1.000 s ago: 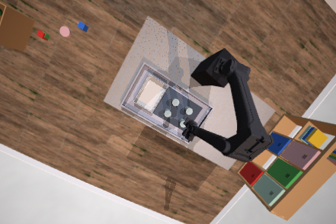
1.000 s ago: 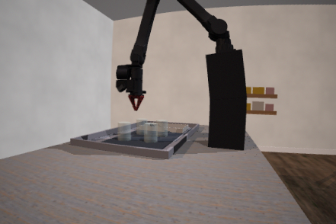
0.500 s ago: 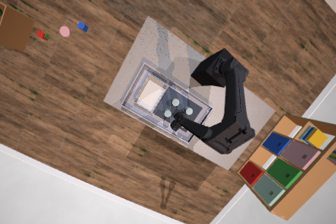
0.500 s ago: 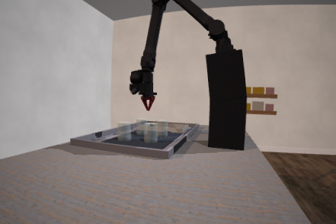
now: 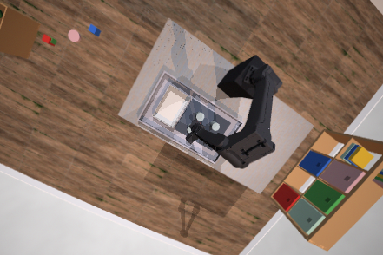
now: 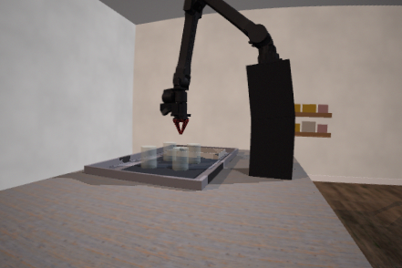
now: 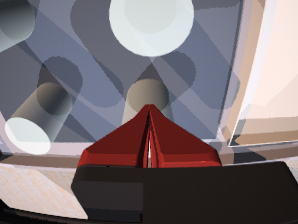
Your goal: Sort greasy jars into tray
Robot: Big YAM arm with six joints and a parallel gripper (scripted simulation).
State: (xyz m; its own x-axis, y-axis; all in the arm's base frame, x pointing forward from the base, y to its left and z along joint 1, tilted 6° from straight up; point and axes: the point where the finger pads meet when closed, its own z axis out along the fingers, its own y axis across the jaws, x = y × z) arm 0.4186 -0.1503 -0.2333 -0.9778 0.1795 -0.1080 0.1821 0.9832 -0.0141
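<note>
Right now my hand is 8 cm to the right of the dark drying mat and 14 cm above it. Also, from my hand: pale tray (4 cm behind, 23 cm to the right, 13 cm below).
</note>
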